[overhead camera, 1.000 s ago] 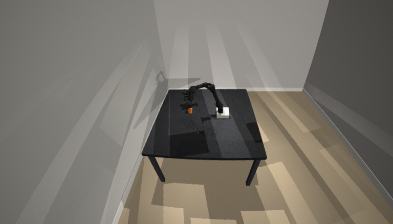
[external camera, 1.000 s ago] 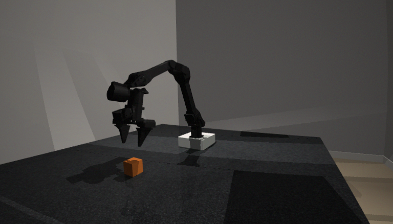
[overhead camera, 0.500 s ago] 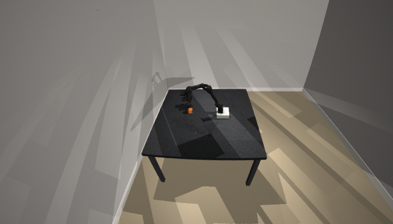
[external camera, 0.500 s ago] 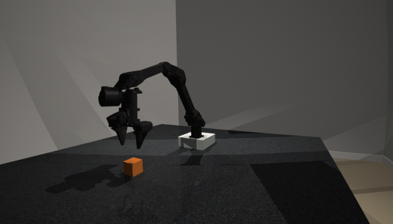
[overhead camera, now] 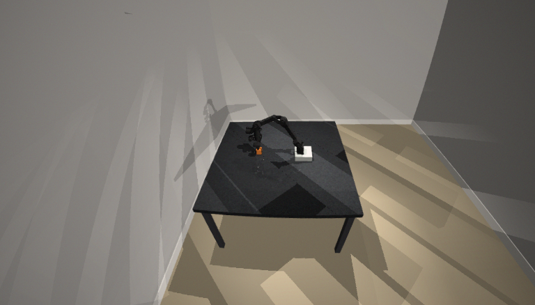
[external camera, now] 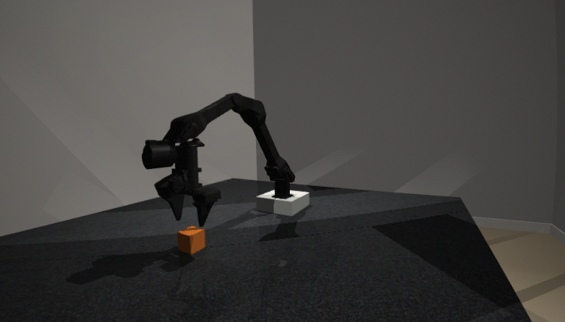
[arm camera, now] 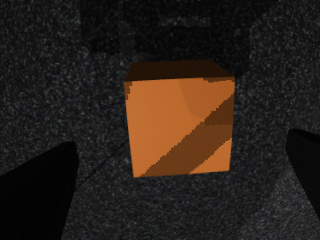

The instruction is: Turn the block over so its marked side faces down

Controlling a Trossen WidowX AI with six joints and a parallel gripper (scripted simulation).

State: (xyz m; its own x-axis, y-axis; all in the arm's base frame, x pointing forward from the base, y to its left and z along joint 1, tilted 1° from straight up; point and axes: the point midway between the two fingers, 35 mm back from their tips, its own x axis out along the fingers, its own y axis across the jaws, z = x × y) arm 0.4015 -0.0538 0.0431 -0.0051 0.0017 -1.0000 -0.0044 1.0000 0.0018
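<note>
Right now my gripper tip is 2 cm past the orange block and 5 cm above it.
</note>
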